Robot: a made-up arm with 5 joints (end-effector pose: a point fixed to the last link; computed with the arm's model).
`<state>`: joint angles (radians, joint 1 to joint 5).
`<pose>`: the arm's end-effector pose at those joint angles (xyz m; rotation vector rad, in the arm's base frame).
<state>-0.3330 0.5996 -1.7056 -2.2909 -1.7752</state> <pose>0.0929 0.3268 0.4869 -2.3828 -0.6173 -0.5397</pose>
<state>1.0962 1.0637 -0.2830 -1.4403 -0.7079</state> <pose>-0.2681 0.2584 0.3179 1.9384 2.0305 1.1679</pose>
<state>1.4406 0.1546 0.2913 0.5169 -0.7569</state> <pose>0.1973 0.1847 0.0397 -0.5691 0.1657 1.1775</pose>
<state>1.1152 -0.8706 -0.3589 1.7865 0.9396</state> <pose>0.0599 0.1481 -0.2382 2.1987 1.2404 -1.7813</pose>
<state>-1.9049 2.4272 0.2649 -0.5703 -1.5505</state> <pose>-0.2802 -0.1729 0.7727 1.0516 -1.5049 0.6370</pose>
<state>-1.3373 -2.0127 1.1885 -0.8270 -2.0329</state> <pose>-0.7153 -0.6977 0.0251 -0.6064 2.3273 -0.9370</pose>
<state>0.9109 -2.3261 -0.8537 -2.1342 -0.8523</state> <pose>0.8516 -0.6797 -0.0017 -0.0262 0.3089 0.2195</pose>
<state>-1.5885 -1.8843 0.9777 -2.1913 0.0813</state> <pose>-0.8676 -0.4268 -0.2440 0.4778 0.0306 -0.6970</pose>
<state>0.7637 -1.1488 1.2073 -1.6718 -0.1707</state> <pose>0.6575 0.0503 -0.3408 0.3844 0.0962 1.9908</pose>
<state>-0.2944 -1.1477 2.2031 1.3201 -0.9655</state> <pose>-0.1383 -0.4492 -0.1613 -1.0736 -1.5954 -0.8300</pose>
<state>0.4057 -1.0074 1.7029 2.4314 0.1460</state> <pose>0.1334 -0.1045 -0.4686 1.7047 2.0978 1.4083</pose>
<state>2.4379 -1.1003 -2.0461 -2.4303 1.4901</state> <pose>0.0490 -0.0206 -0.3200 0.5489 -0.9464 -0.2309</pose>
